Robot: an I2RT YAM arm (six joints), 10 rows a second.
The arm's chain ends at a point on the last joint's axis. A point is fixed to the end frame.
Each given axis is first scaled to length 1.
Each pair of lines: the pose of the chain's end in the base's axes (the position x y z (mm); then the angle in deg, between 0 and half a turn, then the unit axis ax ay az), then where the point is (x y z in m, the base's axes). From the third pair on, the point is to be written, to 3 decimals.
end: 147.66 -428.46 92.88 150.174 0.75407 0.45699 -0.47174
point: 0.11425 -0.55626 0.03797
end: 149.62 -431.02 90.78 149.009 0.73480 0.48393 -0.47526
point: 0.12281 -0.56092 0.03720
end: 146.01 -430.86 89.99 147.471 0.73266 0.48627 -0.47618
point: 0.122 -0.562 0.039
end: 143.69 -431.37 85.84 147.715 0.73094 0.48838 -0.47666
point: 0.120 -0.563 0.034
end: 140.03 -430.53 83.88 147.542 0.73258 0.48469 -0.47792
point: 0.115 -0.562 0.033
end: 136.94 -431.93 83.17 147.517 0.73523 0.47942 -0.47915
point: 0.111 -0.563 0.033
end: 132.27 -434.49 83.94 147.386 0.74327 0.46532 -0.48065
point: 0.104 -0.566 0.035
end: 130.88 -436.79 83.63 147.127 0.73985 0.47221 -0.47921
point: 0.104 -0.568 0.034
